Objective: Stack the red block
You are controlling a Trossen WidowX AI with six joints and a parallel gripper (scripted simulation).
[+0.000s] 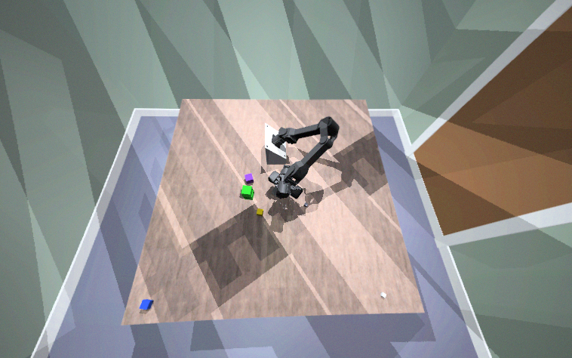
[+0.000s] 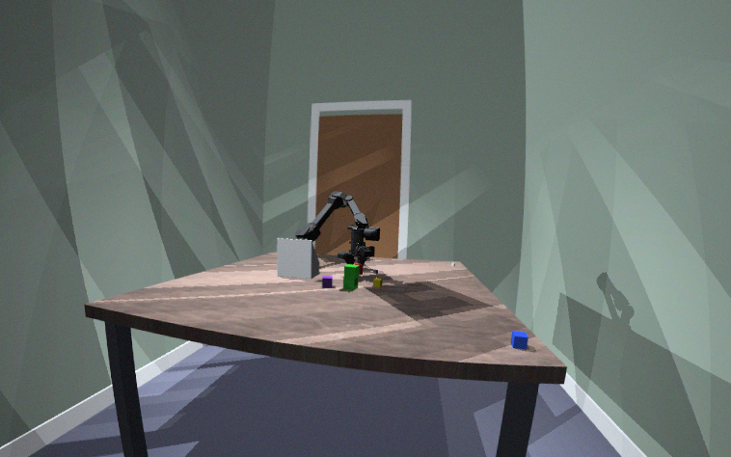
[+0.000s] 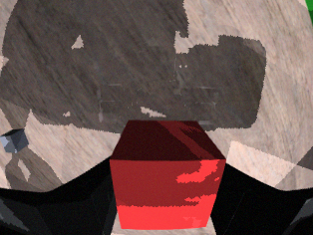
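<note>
My gripper tip is 210 mm to the left of the purple block and 50 mm past it. From my gripper tip the other things lie so: red block 20 mm above; then small white piece 500 mm to the left, 450 mm ahead, 10 mm below; then yellow block 140 mm ahead, 120 mm to the right, 10 mm below.
</note>
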